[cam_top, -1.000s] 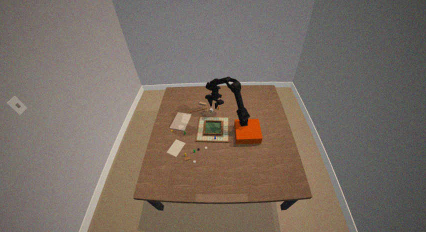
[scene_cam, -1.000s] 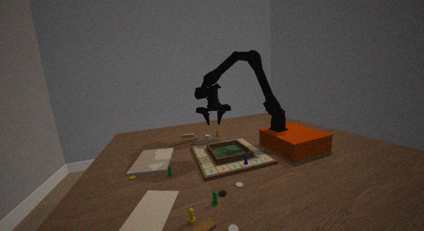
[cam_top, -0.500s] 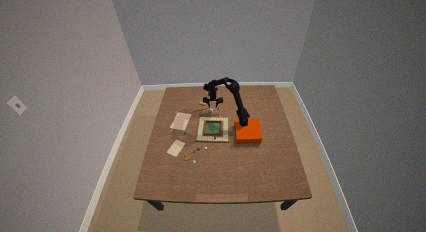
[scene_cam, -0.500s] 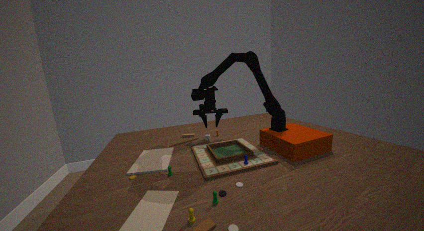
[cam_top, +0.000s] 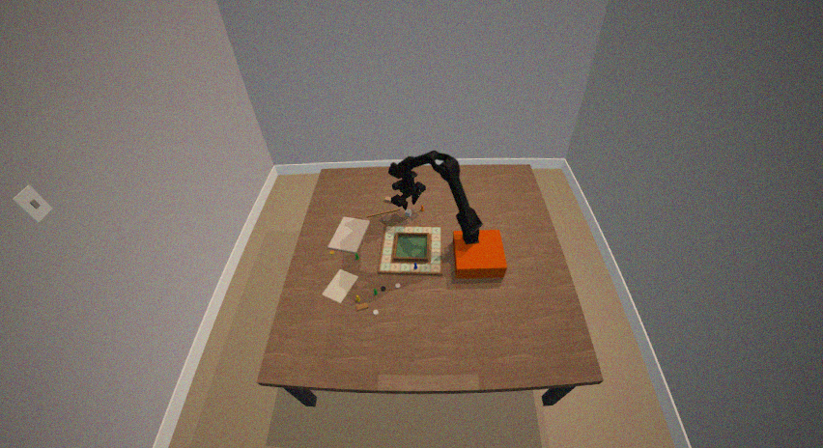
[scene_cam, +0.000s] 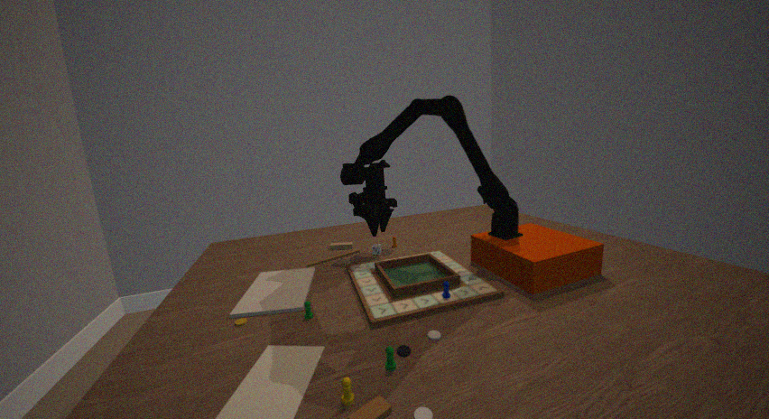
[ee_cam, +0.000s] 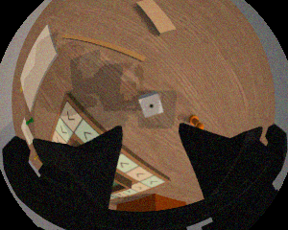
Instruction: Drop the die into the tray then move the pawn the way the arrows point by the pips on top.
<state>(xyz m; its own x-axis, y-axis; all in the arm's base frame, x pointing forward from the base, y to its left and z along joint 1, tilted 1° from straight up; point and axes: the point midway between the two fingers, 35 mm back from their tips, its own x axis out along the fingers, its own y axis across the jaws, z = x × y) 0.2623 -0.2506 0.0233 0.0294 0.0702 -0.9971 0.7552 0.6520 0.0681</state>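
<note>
The white die lies 10 mm ahead of my gripper tip, 10 mm to the right of it and 50 mm below it. Round my gripper tip: orange pawn: 70 mm behind, 30 mm to the right, 50 mm below; thin stick: 140 mm ahead, 30 mm to the right, 60 mm below; green dice tray: 10 mm ahead, 220 mm to the left, 60 mm below.
</note>
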